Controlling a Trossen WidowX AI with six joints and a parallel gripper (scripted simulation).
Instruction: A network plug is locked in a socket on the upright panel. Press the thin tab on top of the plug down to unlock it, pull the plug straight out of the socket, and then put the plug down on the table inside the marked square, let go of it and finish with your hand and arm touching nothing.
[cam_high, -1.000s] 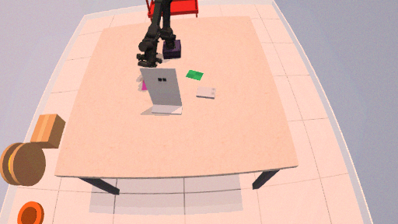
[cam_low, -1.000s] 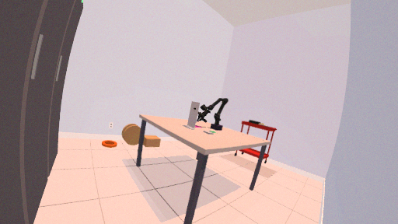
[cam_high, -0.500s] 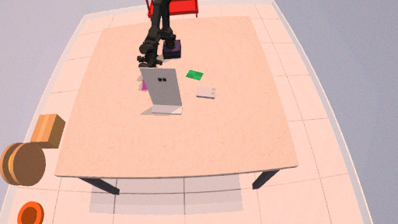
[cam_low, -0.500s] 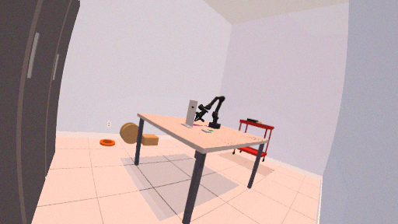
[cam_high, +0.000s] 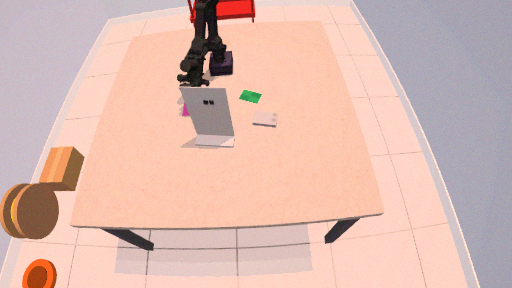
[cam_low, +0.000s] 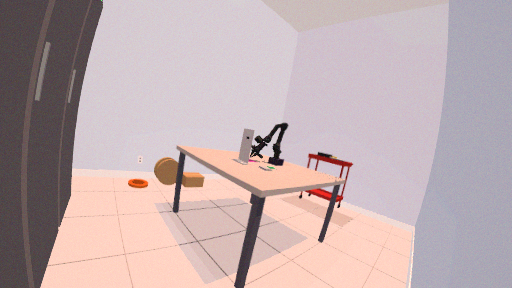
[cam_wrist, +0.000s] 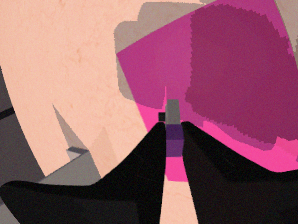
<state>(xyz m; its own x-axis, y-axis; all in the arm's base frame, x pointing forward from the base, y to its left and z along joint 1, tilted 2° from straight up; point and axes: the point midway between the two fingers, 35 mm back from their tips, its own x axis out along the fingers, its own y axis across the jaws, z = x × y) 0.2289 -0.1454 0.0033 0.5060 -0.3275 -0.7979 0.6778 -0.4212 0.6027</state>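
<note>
Right now my gripper tip is 3 cm above the marked square and 1 cm past it. The rest, counted from my gripper tip: green card (27 cm to the left, 3 cm below); then network plug (right at my gripper tip); then upright panel (21 cm ahead, 11 cm above, 9 cm to the left).
</note>
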